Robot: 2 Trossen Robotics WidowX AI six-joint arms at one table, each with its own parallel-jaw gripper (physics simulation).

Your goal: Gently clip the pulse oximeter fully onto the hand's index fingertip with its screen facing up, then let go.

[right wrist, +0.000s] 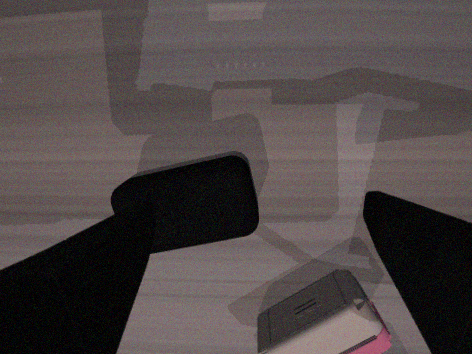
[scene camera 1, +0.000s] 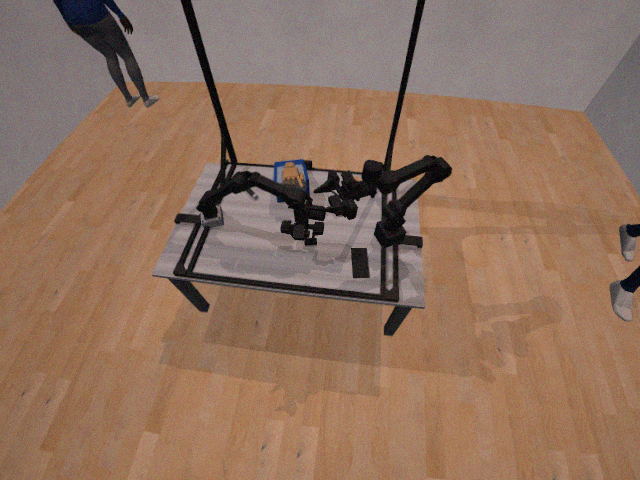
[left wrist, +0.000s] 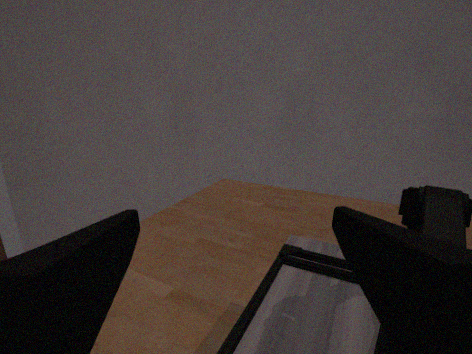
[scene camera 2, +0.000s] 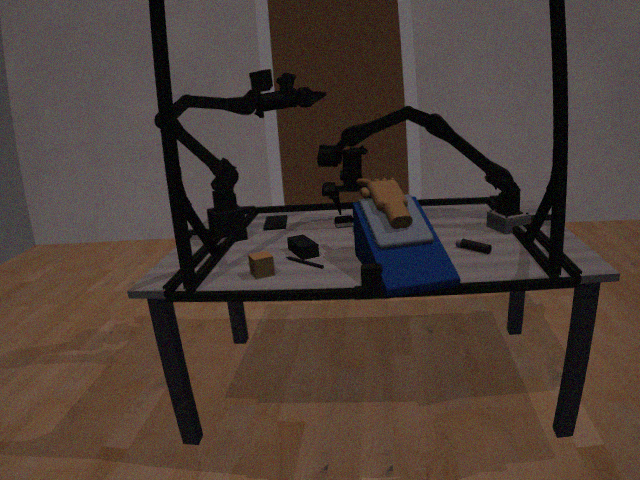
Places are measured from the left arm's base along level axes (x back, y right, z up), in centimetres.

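Where they show: left gripper, fingertip midpoint: [scene camera 1: 318,200] [left wrist: 237,218] [scene camera 2: 320,94]; right gripper, fingertip midpoint: [right wrist: 259,208] [scene camera 1: 304,240]; left arm's base, origin of the base link: [scene camera 1: 391,227] [scene camera 2: 225,209]; right arm's base, origin of the base link: [scene camera 1: 210,213] [scene camera 2: 508,212].
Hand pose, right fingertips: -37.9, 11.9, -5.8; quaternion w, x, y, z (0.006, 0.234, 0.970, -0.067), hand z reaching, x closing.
Things, the pixels of their top centre, and the offset from my right fingertips, as dx, dy, dz. "spot": a spot on its surface instead.
- pink object, surface spot: [right wrist: 320,317] spot: +0.2, +6.2, -1.0
- black rounded box, middle of its top: [right wrist: 180,216] [scene camera 2: 343,216] [scene camera 1: 310,240] +2.8, -1.0, -0.5
- black slab, middle of its top: [scene camera 2: 275,221] [scene camera 1: 360,262] +19.8, -18.7, -2.9
- dark box, middle of its top: [scene camera 2: 302,240] [scene camera 1: 337,202] +23.1, +15.2, -0.2
- thin pen, middle of its top: [scene camera 2: 303,260] +26.3, +23.2, -2.8
- wooden block, middle of its top: [scene camera 2: 260,255] +37.8, +24.7, +1.3
- dark cylinder, middle of its top: [scene camera 2: 473,240] -15.5, +41.0, -1.0
The tan hand [scene camera 1: 291,173] [scene camera 2: 388,200] rests on the grey pad of a sloped blue support; its index fingertip is too small to single out. A small grey, white and pink object [right wrist: 320,317], apparently the pulse oximeter, lies on the table at the bottom of the right wrist view, below and between my fingers. I cannot pick it out in the scene views. My right gripper [scene camera 2: 339,210] [right wrist: 259,208] points down, open and empty, low over the table. My left gripper [scene camera 2: 323,95] [left wrist: 237,218] is open and empty, high above the table.
A black rounded box [right wrist: 202,202] lies beside the oximeter, partly behind my right gripper's left finger. A black slab [scene camera 1: 360,262] [scene camera 2: 275,222], a dark box [scene camera 2: 303,246], a thin pen [scene camera 2: 305,261], a wooden block [scene camera 2: 261,265] and a dark cylinder [scene camera 2: 474,245] also lie on the table.
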